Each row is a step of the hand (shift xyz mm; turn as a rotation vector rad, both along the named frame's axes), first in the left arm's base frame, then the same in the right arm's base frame.
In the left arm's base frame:
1: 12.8 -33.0 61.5 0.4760 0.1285 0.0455
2: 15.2 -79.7 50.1 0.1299 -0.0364 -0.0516
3: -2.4 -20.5 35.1 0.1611 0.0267 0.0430
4: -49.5 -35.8 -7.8 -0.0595 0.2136 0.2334
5: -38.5 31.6 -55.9 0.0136 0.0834 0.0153
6: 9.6 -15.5 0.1 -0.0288 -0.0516 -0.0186
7: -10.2 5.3 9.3 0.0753 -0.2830 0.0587
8: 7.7 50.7 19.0 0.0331 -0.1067 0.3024
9: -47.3 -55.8 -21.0 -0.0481 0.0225 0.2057
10: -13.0 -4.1 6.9 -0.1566 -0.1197 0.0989
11: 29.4 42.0 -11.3 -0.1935 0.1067 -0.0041
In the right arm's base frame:
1: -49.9 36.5 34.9 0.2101 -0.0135 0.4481
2: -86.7 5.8 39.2 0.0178 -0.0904 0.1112
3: -32.3 22.3 10.9 0.0456 0.0123 0.1621
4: -40.7 -11.0 -44.9 0.0881 0.3095 -0.0102
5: 40.4 -26.3 -57.3 0.0720 0.0463 0.0076
6: -11.6 -8.8 10.9 -0.0459 -0.0319 -0.0267
7: -1.2 12.7 -7.4 -0.2575 -0.0882 0.1229
8: 39.9 36.7 7.0 -0.2026 0.2102 0.1366
9: -53.1 -31.6 -44.4 -0.0695 0.2002 0.0149
10: -9.4 7.2 -9.7 -0.1817 0.0704 -0.1033
11: 48.8 1.6 19.3 0.0512 0.0867 -0.1967

